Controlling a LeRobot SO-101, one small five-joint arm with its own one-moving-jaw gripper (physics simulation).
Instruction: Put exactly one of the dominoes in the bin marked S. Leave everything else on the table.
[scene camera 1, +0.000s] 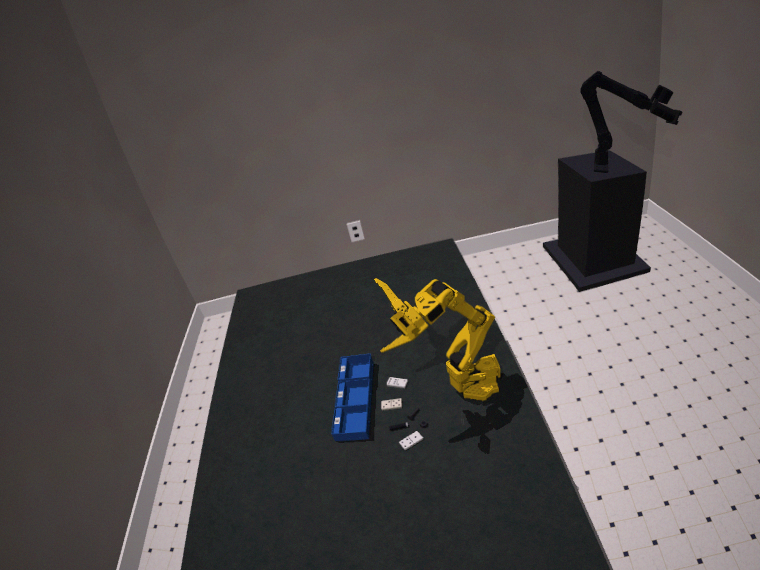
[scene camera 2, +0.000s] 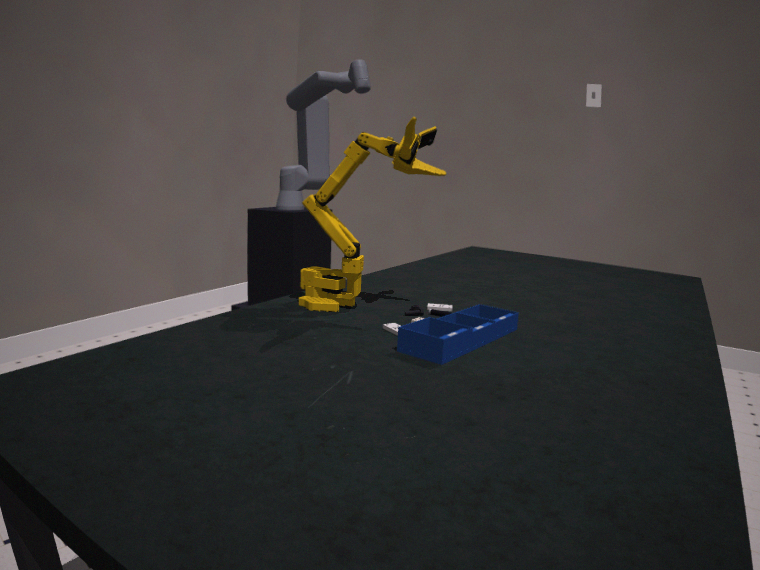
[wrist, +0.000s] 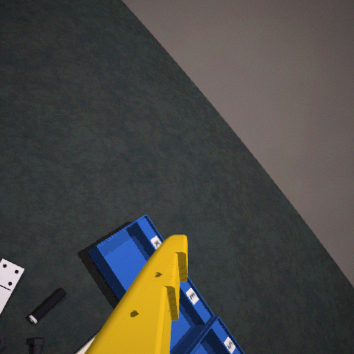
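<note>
My yellow gripper is fully open and empty, high above the table. In the wrist view one notched jaw shows, drawn across the bin tray. Three white dominoes lie flat beside the blue tray: one near its S end, one by its middle, and one past the black parts. The bin marked S is an end compartment; its S label shows at the wrist view's bottom edge.
The blue tray's other compartments are the middle one, labelled E, and the far end one. A black cylinder, a black screw-like part and a small black ring lie among the dominoes.
</note>
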